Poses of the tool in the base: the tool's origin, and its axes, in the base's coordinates. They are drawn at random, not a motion.
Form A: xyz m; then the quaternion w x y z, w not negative.
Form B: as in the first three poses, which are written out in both.
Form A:
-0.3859, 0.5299, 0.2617, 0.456, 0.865, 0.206, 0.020
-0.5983, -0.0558, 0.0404, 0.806, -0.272, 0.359, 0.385
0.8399, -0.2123, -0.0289, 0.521, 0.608, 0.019, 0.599
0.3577, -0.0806, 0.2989, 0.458, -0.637, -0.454, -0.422
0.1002, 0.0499, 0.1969, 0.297, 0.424, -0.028, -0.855
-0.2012, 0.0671, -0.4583, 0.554, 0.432, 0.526, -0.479
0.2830, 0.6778, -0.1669, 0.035, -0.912, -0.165, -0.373
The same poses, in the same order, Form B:
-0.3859, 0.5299, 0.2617, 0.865, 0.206, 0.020, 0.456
-0.5983, -0.0558, 0.0404, -0.272, 0.359, 0.385, 0.806
0.8399, -0.2123, -0.0289, 0.608, 0.019, 0.599, 0.521
0.3577, -0.0806, 0.2989, -0.637, -0.454, -0.422, 0.458
0.1002, 0.0499, 0.1969, 0.424, -0.028, -0.855, 0.297
-0.2012, 0.0671, -0.4583, 0.432, 0.526, -0.479, 0.554
0.2830, 0.6778, -0.1669, -0.912, -0.165, -0.373, 0.035

